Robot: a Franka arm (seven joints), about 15 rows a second.
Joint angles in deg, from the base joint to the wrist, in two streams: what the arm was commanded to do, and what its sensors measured. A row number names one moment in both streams.
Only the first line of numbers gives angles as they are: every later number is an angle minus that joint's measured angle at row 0.
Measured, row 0: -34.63, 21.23, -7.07, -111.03, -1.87, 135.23, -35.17
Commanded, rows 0 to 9: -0.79, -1.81, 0.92, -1.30, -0.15, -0.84, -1.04; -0.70, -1.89, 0.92, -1.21, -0.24, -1.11, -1.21; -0.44, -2.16, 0.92, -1.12, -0.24, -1.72, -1.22; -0.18, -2.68, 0.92, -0.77, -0.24, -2.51, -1.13; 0.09, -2.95, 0.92, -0.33, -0.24, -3.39, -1.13; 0.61, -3.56, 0.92, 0.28, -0.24, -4.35, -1.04; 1.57, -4.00, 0.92, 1.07, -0.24, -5.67, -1.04; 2.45, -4.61, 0.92, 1.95, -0.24, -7.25, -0.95; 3.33, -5.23, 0.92, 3.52, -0.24, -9.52, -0.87; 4.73, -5.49, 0.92, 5.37, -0.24, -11.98, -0.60
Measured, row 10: 2.59, -3.79, 0.92, 2.83, 0.00, -6.93, -0.68
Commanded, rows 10 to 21: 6.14, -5.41, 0.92, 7.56, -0.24, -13.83, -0.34; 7.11, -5.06, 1.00, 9.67, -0.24, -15.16, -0.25; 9.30, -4.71, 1.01, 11.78, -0.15, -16.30, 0.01; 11.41, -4.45, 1.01, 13.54, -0.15, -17.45, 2.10; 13.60, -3.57, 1.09, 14.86, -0.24, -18.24, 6.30; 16.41, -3.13, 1.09, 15.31, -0.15, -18.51, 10.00; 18.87, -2.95, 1.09, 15.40, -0.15, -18.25, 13.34; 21.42, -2.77, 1.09, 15.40, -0.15, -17.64, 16.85; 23.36, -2.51, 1.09, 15.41, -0.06, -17.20, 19.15; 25.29, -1.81, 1.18, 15.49, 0.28, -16.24, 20.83; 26.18, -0.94, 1.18, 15.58, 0.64, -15.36, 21.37; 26.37, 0.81, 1.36, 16.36, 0.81, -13.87, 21.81
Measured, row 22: 25.69, -2.55, 1.71, 14.01, 0.03, -15.79, 20.49
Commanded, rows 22 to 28: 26.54, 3.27, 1.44, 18.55, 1.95, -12.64, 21.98; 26.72, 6.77, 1.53, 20.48, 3.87, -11.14, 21.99; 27.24, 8.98, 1.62, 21.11, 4.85, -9.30, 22.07; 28.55, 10.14, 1.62, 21.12, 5.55, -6.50, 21.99; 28.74, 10.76, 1.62, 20.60, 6.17, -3.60, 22.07; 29.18, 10.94, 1.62, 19.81, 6.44, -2.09, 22.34; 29.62, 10.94, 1.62, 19.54, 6.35, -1.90, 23.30
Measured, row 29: 28.54, 10.33, 1.89, 18.55, 4.88, -2.94, 22.12
